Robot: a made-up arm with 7 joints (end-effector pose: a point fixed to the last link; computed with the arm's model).
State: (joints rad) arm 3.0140 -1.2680 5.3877 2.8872 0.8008 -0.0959 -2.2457
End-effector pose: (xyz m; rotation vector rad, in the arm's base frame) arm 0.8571 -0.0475 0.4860 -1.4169 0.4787 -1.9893
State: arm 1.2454 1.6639 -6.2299 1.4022 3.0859 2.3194 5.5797
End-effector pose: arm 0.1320 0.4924 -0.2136 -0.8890 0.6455 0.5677
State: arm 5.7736 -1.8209 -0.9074 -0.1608 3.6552 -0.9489 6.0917
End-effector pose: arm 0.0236 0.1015 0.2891 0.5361 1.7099 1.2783
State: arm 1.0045 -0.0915 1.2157 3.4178 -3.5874 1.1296 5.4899
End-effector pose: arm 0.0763 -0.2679 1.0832 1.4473 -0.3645 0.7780
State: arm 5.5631 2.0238 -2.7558 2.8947 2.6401 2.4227 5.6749
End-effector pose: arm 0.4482 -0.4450 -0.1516 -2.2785 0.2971 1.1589
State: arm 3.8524 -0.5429 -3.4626 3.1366 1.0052 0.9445 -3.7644
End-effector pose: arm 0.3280 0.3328 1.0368 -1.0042 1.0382 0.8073
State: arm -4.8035 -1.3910 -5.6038 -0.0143 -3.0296 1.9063 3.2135
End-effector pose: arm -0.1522 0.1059 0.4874 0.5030 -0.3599 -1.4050
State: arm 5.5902 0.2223 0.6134 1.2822 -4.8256 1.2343 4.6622
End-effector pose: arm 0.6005 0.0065 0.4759 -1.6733 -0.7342 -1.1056
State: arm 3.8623 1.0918 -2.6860 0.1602 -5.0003 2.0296 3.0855
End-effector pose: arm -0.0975 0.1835 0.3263 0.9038 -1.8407 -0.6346
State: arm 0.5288 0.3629 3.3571 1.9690 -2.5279 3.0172 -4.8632
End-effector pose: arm 0.0040 0.0237 0.9444 -2.3062 0.0940 -0.7035
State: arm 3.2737 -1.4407 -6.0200 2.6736 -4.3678 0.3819 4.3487
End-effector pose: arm 0.8264 0.0923 0.6115 0.4625 1.1594 0.0949
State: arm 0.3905 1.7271 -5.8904 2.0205 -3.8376 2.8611 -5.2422
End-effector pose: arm 0.5137 0.3842 0.0068 0.1452 -0.2157 2.0165
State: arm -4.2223 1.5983 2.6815 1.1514 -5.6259 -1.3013 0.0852
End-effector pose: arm -0.4392 0.2634 0.5886 -1.6626 -0.3019 1.9857
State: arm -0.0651 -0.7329 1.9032 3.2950 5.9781 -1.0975 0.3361
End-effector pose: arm -0.4384 -0.2086 0.7915 1.3173 0.1732 -0.6580
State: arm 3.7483 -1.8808 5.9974 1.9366 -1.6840 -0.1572 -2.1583
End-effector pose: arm 0.5850 0.4302 0.5491 0.6334 0.7467 2.8316
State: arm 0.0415 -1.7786 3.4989 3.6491 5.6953 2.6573 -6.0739
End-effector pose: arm -0.6497 0.0717 0.1690 0.5735 2.2502 0.2589
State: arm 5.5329 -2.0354 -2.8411 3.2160 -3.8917 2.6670 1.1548
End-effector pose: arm -0.5221 0.4224 0.1452 -0.1400 0.9725 -2.2776
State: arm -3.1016 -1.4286 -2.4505 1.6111 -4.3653 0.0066 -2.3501
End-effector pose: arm 0.4925 0.2938 -0.1356 -2.3835 -0.6198 -0.3988
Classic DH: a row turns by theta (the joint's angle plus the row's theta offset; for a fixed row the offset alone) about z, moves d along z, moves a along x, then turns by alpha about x. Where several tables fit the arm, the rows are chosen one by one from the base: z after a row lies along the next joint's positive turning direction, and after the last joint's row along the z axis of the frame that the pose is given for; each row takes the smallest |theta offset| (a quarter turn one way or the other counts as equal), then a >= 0, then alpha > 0; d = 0 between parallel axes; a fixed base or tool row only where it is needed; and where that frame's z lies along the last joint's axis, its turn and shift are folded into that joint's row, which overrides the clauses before.
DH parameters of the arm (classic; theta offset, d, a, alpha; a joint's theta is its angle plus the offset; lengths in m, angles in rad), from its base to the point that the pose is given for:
joint 1: 0 0.2736 0 -1.5708
joint 2: 0 0 0 1.5708
joint 3: 0 0.3712 0.0489 1.5708
joint 4: 0 0 0.0832 1.5708
joint 5: 0 0.3677 0 1.5708
joint 6: 0 0 0.0994 -1.5708
joint 7: 0 0.1269 0 0

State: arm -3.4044 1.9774 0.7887 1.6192 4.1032 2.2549 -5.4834
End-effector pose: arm -0.4059 -0.0915 -0.2975 -0.8658 1.9649 1.7653
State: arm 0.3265 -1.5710 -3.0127 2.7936 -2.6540 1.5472 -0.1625
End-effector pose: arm -0.8500 -0.2305 0.2386 0.7571 -0.7504 -2.8499
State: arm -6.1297 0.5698 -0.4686 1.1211 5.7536 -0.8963 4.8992
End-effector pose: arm 0.6265 -0.0481 0.3696 1.0080 1.6164 0.9475
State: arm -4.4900 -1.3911 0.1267 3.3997 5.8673 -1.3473 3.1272
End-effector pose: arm 0.1130 -0.6291 0.1433 2.2834 -1.6610 -0.0894
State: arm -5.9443 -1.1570 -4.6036 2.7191 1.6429 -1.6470 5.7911
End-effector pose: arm -0.5428 -0.0860 0.6295 -0.4216 0.3347 -0.5402
